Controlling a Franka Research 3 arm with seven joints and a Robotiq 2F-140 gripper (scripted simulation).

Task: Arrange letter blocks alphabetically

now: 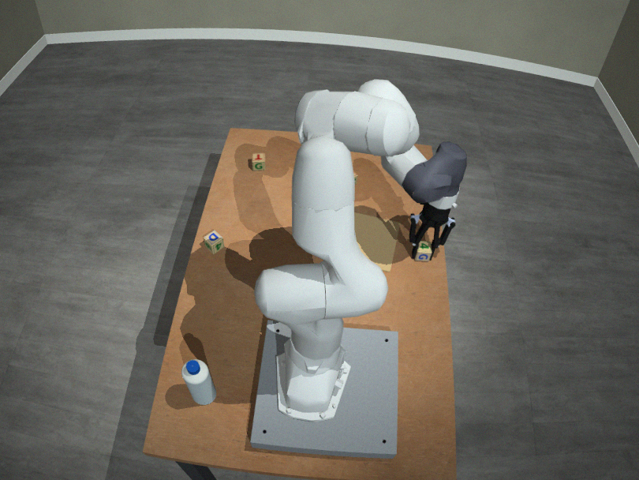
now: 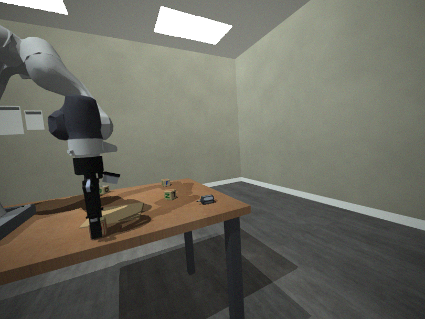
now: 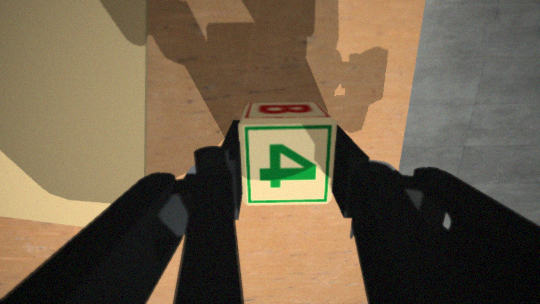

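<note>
My hand is 1 cm above the block. The rest, counted from my hand: tan mat: 4 cm ahead, 18 cm to the left, 3 cm below; small dark object: 40 cm ahead, 8 cm to the left, 2 cm below.
</note>
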